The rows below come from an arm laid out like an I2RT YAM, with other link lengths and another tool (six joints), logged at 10 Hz.
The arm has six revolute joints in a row. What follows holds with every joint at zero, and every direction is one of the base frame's. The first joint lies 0.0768 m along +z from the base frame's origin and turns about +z. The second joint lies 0.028 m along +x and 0.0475 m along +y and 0.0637 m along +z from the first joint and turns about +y. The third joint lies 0.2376 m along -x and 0.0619 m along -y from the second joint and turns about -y. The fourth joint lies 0.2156 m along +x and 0.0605 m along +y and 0.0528 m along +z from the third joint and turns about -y. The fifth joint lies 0.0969 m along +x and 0.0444 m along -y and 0.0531 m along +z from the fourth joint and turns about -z. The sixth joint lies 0.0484 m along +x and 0.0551 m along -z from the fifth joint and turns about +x. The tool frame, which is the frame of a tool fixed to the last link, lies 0.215 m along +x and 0.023 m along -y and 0.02 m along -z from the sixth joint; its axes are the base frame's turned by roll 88.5, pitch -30.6 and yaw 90 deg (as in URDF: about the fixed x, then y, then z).
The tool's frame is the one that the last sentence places.
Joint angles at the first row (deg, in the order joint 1, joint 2, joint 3, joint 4, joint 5, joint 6):
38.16, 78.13, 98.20, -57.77, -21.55, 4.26
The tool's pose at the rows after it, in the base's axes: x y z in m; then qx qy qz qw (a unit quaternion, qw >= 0):
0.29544, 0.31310, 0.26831, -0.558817, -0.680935, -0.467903, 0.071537
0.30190, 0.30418, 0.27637, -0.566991, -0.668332, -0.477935, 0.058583
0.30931, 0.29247, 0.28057, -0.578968, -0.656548, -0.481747, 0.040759
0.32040, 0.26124, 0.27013, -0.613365, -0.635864, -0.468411, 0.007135
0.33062, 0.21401, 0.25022, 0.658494, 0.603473, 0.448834, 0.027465
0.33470, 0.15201, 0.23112, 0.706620, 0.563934, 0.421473, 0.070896
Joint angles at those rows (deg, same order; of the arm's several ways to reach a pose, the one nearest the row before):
37.89, 76.90, 97.93, -57.72, -18.61, 4.85
37.20, 75.57, 97.71, -57.37, -17.23, 5.60
36.63, 74.69, 97.82, -57.67, -15.06, 6.20
34.81, 72.94, 96.12, -59.11, -10.91, 7.17
30.23, 69.42, 91.26, -59.90, -7.97, 7.99
23.62, 65.46, 87.17, -62.41, -5.12, 7.71

